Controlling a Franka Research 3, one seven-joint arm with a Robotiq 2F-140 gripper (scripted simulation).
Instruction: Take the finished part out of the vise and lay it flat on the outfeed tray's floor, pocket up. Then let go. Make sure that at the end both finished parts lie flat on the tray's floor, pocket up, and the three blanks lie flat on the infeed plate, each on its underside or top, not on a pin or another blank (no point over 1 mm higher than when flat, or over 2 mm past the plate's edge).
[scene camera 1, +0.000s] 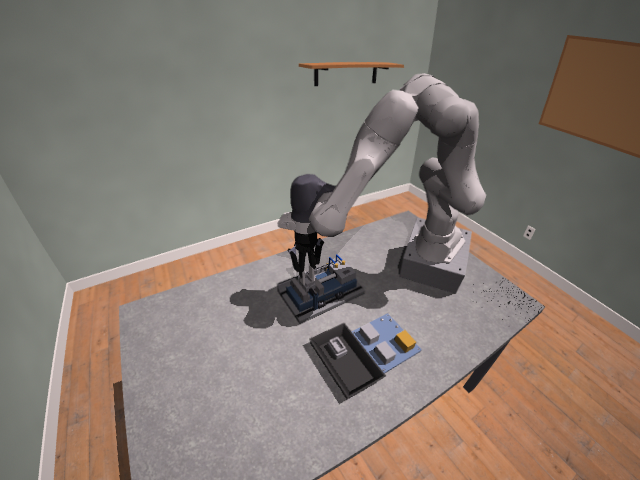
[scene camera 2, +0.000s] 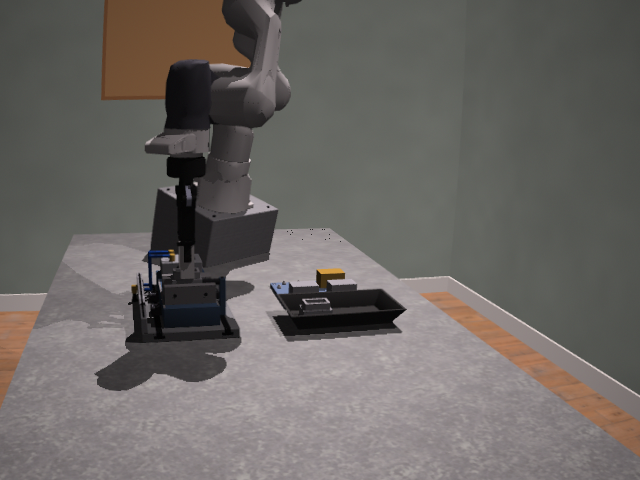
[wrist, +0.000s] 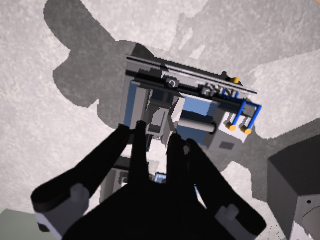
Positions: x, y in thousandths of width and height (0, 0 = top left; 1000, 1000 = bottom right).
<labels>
The gripper shows in scene camera 1 (480, 584), in scene camera 2 (291, 574) and in the wrist view (489, 498).
</labels>
